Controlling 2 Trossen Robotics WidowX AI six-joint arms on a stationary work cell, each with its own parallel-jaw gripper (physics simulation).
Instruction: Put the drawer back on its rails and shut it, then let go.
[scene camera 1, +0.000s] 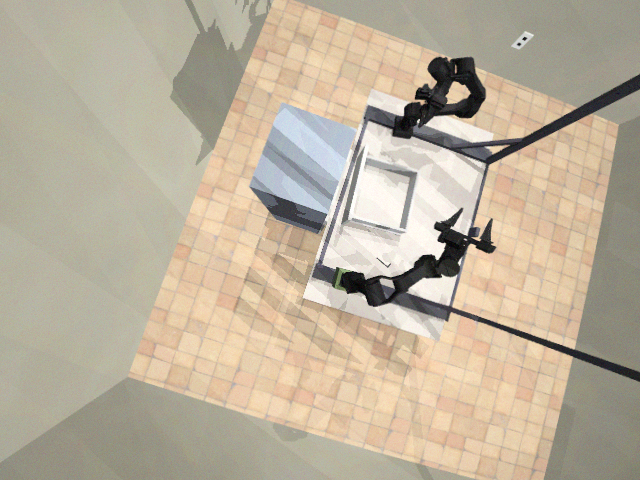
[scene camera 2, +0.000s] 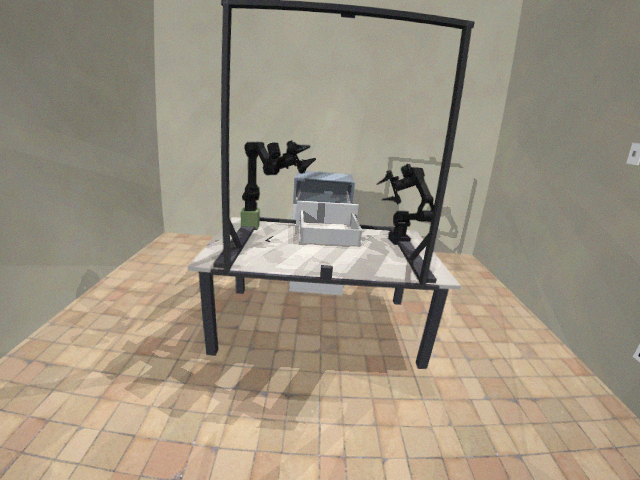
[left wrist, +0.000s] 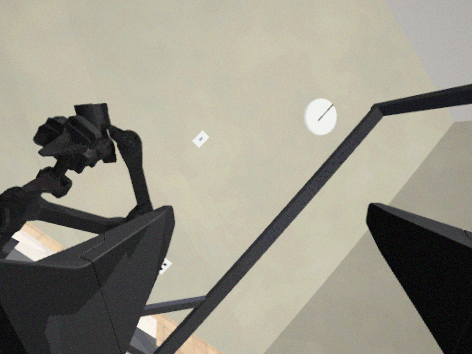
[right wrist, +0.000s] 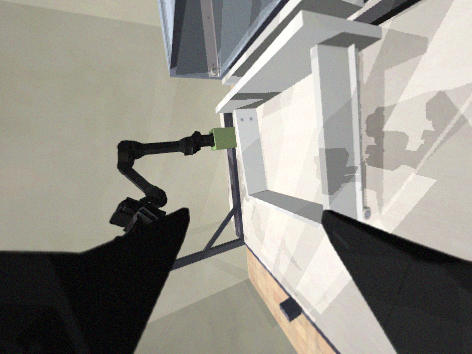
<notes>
My left gripper (scene camera 1: 476, 213) is open, holding nothing. My right gripper (scene camera 1: 421, 126) is open and holds nothing. The table carries a white drawer (right wrist: 297, 110). Further things: a blue-grey cabinet (scene camera 2: 327, 187) and a black frame (scene camera 2: 429, 241).
My left gripper shows as well in the left wrist view (left wrist: 269, 213) and in the right wrist view (right wrist: 115, 250). My right gripper also shows in the left wrist view (left wrist: 30, 172) and in the right wrist view (right wrist: 254, 214). The blue-grey cabinet is seen too in the right wrist view (right wrist: 183, 35). The left wrist view misses the white drawer: it is out of frame.
</notes>
